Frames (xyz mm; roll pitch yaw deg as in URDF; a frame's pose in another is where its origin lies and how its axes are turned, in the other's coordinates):
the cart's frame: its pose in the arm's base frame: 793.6 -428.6 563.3 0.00 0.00 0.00
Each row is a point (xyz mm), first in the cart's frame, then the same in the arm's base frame.
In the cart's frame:
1: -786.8 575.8 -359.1
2: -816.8 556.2 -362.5
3: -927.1 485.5 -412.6
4: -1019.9 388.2 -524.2
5: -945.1 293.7 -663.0
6: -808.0 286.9 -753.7
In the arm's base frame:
1: 6.8 147.2 204.2
2: -23.2 127.6 200.8
3: -133.5 56.9 150.7
4: -226.3 -40.4 39.1
5: -151.5 -134.9 -99.7
6: -14.4 -141.7 -190.4

